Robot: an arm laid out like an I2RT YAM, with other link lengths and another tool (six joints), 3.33 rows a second.
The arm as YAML. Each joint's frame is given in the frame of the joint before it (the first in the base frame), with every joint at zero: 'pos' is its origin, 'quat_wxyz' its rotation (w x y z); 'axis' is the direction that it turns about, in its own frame. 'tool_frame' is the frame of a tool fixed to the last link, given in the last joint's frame.
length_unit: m
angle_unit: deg
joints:
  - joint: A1
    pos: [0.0, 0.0, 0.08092]
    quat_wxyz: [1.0, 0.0, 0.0, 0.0]
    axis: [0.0, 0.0, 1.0]
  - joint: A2
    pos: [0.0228, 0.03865, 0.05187]
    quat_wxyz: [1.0, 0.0, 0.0, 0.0]
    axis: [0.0, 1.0, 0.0]
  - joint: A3
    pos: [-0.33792, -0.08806, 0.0]
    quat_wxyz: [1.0, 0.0, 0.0, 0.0]
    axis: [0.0, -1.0, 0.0]
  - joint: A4
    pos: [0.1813, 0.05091, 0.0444]
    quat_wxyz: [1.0, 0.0, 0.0, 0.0]
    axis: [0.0, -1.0, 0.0]
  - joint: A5
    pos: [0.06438, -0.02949, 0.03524]
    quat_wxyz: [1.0, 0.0, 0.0, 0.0]
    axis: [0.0, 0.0, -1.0]
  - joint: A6
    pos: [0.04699, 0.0, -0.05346]
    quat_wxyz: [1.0, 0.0, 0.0, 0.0]
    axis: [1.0, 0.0, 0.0]
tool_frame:
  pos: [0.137, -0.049, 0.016]
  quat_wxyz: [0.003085, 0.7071, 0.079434, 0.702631]
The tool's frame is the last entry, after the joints.
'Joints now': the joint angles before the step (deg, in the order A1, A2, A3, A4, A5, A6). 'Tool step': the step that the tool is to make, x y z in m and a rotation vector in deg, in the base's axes. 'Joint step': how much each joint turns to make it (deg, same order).
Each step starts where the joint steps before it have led.
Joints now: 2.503, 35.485, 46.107, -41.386, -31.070, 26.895
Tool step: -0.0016, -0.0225, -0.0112, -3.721, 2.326, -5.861
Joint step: -0.004, 0.001, -0.017, -2.451, 6.883, 0.042
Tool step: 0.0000, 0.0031, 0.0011, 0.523, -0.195, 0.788
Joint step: -0.004, -0.003, 0.028, 0.186, -0.944, -0.002
